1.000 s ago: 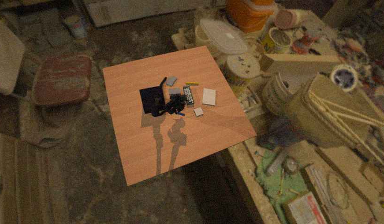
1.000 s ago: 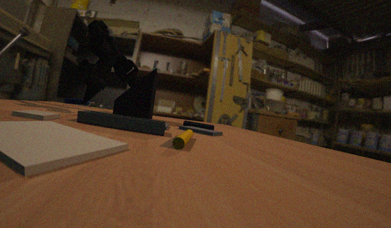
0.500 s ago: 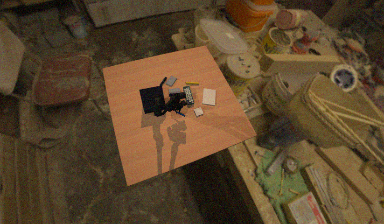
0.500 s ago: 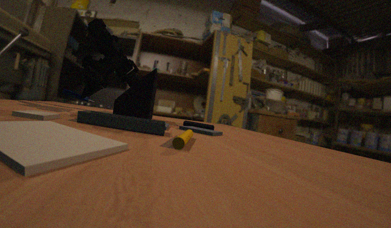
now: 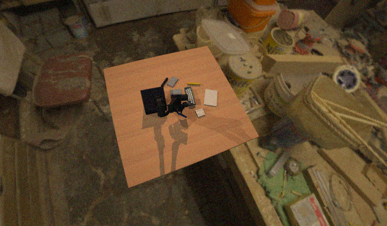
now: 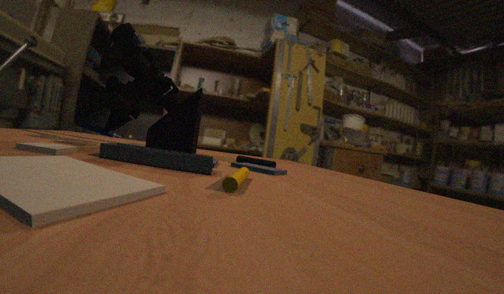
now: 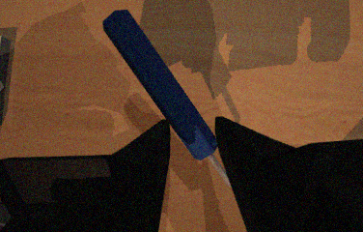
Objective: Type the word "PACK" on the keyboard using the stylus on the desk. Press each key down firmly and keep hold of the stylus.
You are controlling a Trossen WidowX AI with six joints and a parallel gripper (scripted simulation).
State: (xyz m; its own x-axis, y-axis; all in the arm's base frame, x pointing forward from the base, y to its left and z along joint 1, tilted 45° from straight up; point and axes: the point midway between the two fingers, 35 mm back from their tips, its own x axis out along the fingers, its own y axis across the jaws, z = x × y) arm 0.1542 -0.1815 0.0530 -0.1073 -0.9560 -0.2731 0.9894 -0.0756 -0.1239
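The key is 190 mm ahead of my gripper tip, 70 mm to the left of it and 30 mm below it. The rest, counted from my gripper tip: blue stylus right at my gripper tip; white slab 390 mm ahead, 80 mm to the left, 40 mm below; small white tile 200 mm ahead, 40 mm to the right, 40 mm below.
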